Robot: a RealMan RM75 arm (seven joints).
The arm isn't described. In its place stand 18 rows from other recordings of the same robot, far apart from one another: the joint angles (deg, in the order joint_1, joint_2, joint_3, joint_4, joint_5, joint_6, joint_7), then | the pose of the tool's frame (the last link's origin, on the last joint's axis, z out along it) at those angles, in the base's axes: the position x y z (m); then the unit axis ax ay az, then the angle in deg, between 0 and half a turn.
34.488 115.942 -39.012 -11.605 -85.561 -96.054 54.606 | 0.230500, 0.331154, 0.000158, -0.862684, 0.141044, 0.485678, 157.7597
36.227 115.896 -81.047 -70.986 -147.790 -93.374 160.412 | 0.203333, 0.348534, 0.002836, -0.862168, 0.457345, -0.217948, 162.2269
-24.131 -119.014 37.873 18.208 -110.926 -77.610 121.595 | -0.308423, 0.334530, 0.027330, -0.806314, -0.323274, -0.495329, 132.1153
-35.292 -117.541 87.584 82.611 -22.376 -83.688 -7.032 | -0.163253, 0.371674, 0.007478, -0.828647, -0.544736, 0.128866, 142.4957
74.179 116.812 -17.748 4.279 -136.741 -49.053 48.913 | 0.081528, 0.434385, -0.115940, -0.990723, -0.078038, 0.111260, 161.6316
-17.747 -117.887 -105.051 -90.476 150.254 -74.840 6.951 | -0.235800, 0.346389, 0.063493, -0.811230, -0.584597, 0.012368, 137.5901
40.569 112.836 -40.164 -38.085 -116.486 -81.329 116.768 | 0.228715, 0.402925, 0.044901, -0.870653, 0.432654, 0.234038, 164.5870
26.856 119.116 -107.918 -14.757 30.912 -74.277 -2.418 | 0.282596, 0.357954, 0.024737, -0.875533, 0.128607, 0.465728, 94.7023
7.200 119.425 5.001 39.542 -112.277 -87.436 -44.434 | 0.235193, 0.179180, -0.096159, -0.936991, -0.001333, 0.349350, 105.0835
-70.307 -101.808 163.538 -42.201 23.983 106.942 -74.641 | -0.209388, 0.409163, 0.148248, -0.982917, -0.164700, 0.082150, 171.4063
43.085 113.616 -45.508 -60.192 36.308 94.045 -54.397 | 0.213828, 0.394773, 0.076718, -0.930742, 0.364538, -0.028826, 161.6087
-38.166 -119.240 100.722 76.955 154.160 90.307 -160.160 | -0.159708, 0.328840, -0.051439, -0.912676, -0.273070, 0.304066, 161.3710
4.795 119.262 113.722 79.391 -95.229 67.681 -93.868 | 0.242474, 0.310858, 0.070285, -0.970665, 0.126660, 0.204370, 139.3181
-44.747 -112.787 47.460 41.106 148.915 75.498 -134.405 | -0.267684, 0.408352, 0.035006, -0.866176, -0.496359, 0.058029, 156.4924
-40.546 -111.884 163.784 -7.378 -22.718 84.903 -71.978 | -0.271567, 0.340018, -0.020667, -0.891281, -0.328255, -0.312837, 166.3633
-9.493 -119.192 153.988 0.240 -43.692 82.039 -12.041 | -0.371698, 0.198197, -0.040241, -0.928141, -0.231742, -0.291291, 119.5463
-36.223 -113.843 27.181 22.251 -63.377 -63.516 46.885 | -0.315585, 0.386751, 0.018432, -0.623364, -0.711705, -0.323873, 158.3743
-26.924 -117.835 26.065 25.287 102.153 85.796 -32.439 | -0.298174, 0.325833, 0.020393, -0.957406, 0.005805, -0.288685, 136.1370
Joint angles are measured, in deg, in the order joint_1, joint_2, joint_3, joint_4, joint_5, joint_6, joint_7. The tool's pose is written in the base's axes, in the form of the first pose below.
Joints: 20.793, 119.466, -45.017, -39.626, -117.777, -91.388, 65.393
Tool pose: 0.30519, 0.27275, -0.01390, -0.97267, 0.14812, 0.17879, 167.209
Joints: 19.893, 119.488, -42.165, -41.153, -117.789, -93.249, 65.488
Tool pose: 0.30789, 0.27046, -0.00322, -0.96972, 0.15231, 0.19088, 165.410
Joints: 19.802, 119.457, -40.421, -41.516, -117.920, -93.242, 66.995
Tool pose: 0.31028, 0.27198, 0.00189, -0.96595, 0.16922, 0.19570, 164.078
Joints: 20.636, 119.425, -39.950, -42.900, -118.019, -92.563, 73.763
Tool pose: 0.30715, 0.28081, 0.00732, -0.95679, 0.21304, 0.19789, 163.893
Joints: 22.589, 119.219, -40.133, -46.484, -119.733, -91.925, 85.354
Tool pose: 0.29849, 0.29722, 0.01749, -0.94413, 0.27244, 0.18548, 164.570
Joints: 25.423, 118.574, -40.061, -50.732, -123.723, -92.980, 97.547
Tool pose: 0.28696, 0.31347, 0.03100, -0.93216, 0.32606, 0.15734, 166.105
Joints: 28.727, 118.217, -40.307, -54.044, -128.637, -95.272, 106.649
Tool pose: 0.27256, 0.32551, 0.03843, -0.92595, 0.35798, 0.12029, 168.449
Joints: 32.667, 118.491, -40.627, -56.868, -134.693, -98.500, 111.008
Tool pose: 0.25501, 0.33468, 0.04013, -0.93244, 0.35424, 0.07122, 171.088
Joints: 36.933, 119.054, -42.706, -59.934, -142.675, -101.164, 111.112
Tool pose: 0.23781, 0.34349, 0.03896, -0.95010, 0.31184, -0.00761, 172.888
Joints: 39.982, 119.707, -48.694, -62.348, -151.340, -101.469, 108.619
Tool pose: 0.22745, 0.35019, 0.03256, -0.96353, 0.24187, -0.11446, 173.916
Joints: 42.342, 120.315, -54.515, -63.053, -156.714, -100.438, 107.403
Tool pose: 0.21677, 0.35717, 0.02395, -0.96463, 0.18417, -0.18863, 174.483
